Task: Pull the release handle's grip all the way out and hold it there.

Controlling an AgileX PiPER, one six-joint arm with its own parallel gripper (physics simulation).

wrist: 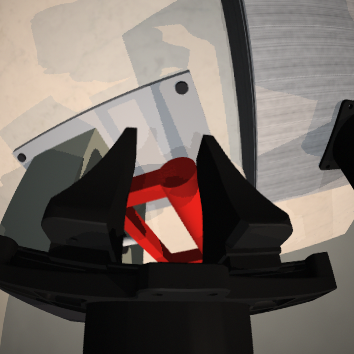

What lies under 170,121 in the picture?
A pale mounting plate.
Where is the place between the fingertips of the gripper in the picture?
167,144
